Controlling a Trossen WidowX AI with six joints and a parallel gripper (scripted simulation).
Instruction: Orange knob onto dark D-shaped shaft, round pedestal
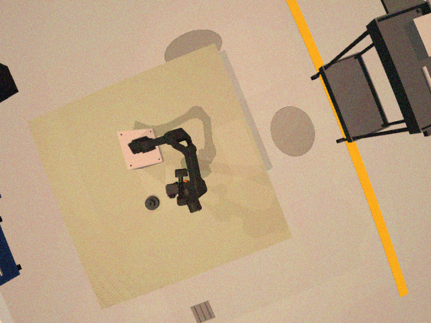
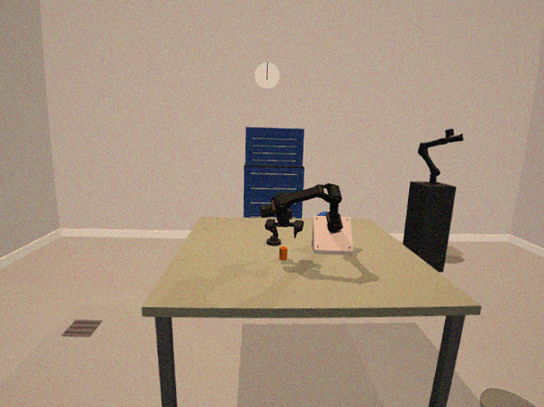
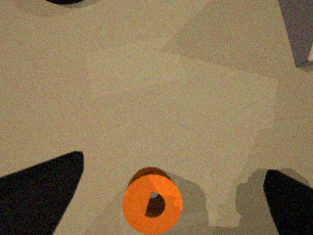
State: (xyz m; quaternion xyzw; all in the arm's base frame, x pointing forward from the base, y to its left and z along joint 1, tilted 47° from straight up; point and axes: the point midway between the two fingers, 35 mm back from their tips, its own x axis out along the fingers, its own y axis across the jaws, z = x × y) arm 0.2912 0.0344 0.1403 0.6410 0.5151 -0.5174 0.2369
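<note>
My gripper tip is 20 mm short of the orange knob, 20 mm to the right of it and 80 mm above it. The rest, counted from my gripper tip: round dark pedestal 30 mm ahead, 220 mm to the right, 80 mm below.
</note>
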